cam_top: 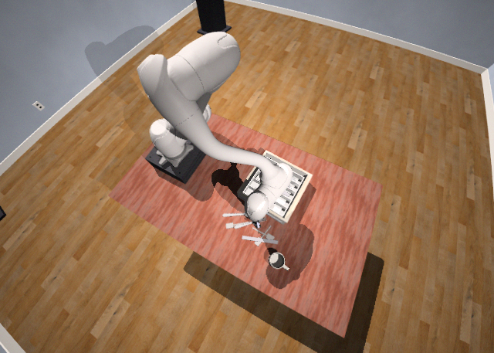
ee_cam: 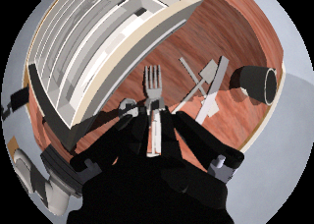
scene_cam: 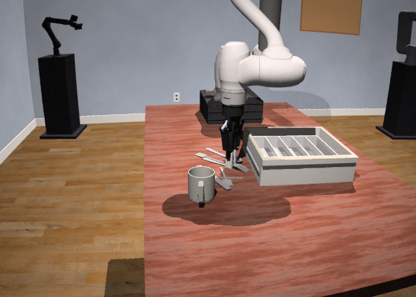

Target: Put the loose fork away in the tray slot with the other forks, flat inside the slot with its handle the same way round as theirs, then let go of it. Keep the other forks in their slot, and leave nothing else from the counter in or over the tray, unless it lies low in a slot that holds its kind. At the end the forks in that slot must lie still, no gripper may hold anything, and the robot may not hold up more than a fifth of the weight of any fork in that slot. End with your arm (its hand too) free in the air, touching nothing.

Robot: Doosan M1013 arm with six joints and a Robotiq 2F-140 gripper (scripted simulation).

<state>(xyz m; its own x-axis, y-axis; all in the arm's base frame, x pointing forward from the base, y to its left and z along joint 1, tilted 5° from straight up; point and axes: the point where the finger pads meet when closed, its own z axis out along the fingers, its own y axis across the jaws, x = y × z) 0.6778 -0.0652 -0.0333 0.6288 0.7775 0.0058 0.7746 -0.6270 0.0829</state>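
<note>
My gripper is now 20 mm past the cutlery tray, 250 mm to the right of it and 20 mm below it. From my hand the other things lie so: mug (220 mm ahead, 110 mm to the right).
</note>
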